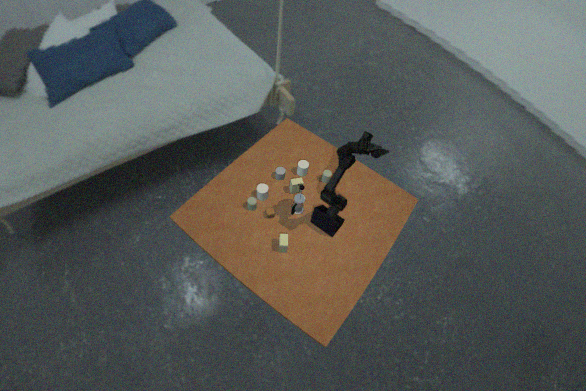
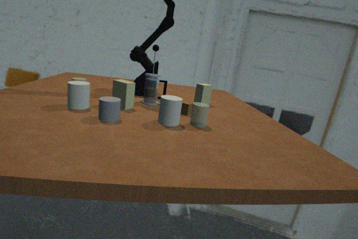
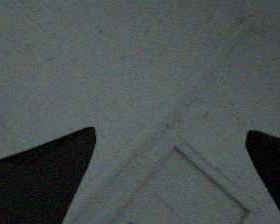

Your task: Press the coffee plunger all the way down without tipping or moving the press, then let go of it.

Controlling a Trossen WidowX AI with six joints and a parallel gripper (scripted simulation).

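Right now the coffee press is 66 cm below my gripper tip, 35 cm ahead of it and 8 cm to the left of it.
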